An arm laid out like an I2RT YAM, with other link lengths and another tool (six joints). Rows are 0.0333 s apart.
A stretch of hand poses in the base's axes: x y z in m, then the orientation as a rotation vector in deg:
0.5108 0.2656 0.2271 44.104 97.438 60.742
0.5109 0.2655 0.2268 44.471 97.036 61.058
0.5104 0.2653 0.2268 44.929 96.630 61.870
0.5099 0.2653 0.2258 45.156 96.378 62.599
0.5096 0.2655 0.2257 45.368 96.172 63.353
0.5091 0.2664 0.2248 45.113 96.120 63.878
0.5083 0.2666 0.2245 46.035 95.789 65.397
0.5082 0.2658 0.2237 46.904 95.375 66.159
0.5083 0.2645 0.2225 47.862 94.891 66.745
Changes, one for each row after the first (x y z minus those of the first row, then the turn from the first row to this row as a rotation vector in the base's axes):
0.0001 -0.0001 -0.0003 0.460 -0.122 -0.198
-0.0004 -0.0003 -0.0003 1.300 -0.206 -0.171
-0.0009 -0.0003 -0.0013 1.947 -0.288 -0.004
-0.0012 -0.0001 -0.0014 2.596 -0.341 0.208
-0.0017 0.0008 -0.0023 2.842 -0.520 0.585
-0.0025 0.0010 -0.0026 4.362 -0.287 0.830
-0.0026 0.0002 -0.0034 5.361 -0.136 0.652
-0.0025 -0.0011 -0.0046 6.297 0.015 0.306

